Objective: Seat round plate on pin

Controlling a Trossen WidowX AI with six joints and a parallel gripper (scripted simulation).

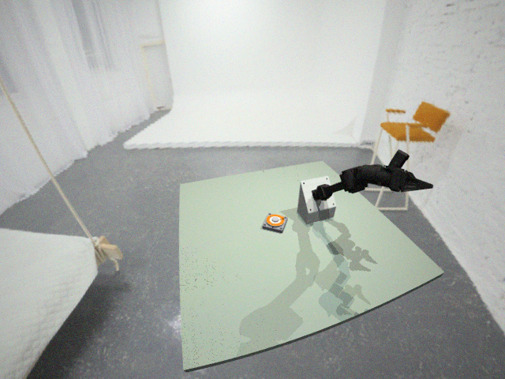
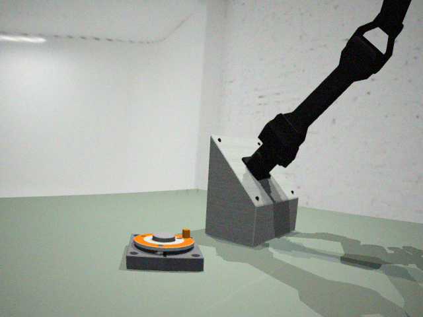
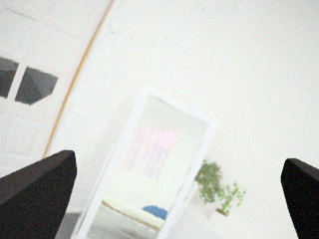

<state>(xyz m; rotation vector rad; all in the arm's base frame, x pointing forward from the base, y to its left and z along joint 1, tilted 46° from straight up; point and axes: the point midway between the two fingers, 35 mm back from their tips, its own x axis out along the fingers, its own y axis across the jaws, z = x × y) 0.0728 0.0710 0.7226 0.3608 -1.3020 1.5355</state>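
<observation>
Right now the square base is 62 cm to the right of my gripper tip, 58 cm below it and 18 cm ahead of it.
</observation>
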